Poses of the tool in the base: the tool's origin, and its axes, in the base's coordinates. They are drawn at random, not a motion.
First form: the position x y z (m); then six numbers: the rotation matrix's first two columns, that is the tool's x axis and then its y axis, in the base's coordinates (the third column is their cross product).
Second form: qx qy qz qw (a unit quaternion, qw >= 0); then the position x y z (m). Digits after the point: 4 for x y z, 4 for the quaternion.
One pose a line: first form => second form
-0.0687 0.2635 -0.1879 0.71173 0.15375 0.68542 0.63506 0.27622 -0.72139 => -0.5780 -0.3412 -0.1666 0.7223 -0.0687 0.2635 -0.1879
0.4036 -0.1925 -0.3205 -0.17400 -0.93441 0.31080 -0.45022 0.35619 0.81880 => 0.4880 -0.7094 -0.2895 0.4182 0.4036 -0.1925 -0.3205
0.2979 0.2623 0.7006 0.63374 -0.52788 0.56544 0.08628 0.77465 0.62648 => 0.2840 -0.3887 -0.1789 0.8580 0.2979 0.2623 0.7006
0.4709 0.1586 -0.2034 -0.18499 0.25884 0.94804 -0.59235 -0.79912 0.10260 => 0.5729 -0.1455 0.7559 0.2815 0.4709 0.1586 -0.2034
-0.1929 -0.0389 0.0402 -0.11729 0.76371 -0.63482 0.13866 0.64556 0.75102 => 0.3236 0.6972 0.2693 0.5802 -0.1929 -0.0389 0.0402
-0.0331 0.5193 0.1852 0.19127 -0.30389 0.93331 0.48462 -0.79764 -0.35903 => -0.7061 -0.0640 -0.6327 0.3116 -0.0331 0.5193 0.1852
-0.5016 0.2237 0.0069 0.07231 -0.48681 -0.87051 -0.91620 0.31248 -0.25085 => -0.5439 0.6449 0.2190 0.4902 -0.5016 0.2237 0.0069
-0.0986 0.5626 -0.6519 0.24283 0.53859 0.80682 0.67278 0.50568 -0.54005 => -0.4941 -0.6129 -0.0546 0.6142 -0.0986 0.5626 -0.6519
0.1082 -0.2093 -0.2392 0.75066 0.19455 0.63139 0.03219 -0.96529 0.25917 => 0.9283 0.0611 0.3478 0.1167 0.1082 -0.2093 -0.2392
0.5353 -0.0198 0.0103 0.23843 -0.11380 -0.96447 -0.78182 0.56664 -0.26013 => -0.3955 0.5661 0.2455 0.6803 0.5353 -0.0198 0.0103
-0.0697 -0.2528 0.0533 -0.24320 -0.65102 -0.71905 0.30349 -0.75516 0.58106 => 0.5317 -0.1634 -0.7713 0.3094 -0.0697 -0.2528 0.0533
